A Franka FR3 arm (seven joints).
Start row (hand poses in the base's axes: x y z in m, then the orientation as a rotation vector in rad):
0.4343 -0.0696 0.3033 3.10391 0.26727 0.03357
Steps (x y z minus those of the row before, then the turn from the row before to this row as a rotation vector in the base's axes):
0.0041 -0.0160 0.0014 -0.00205 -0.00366 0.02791
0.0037 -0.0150 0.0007 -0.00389 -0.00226 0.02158
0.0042 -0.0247 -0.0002 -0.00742 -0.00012 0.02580
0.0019 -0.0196 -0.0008 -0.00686 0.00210 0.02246
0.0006 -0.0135 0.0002 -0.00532 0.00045 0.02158
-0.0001 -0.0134 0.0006 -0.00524 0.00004 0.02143
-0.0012 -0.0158 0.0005 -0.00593 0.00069 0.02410
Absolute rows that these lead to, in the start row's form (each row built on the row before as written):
0.4384 -0.0856 0.3047 3.09777 0.31032 0.03951
0.4421 -0.1006 0.3054 3.09040 0.34334 0.04282
0.4463 -0.1253 0.3052 3.07872 0.38249 0.04227
0.4482 -0.1449 0.3044 3.06807 0.41643 0.03833
0.4488 -0.1584 0.3046 3.05850 0.44893 0.03723
0.4487 -0.1718 0.3052 3.04864 0.48104 0.03676
0.4475 -0.1876 0.3057 3.03723 0.51700 0.03524

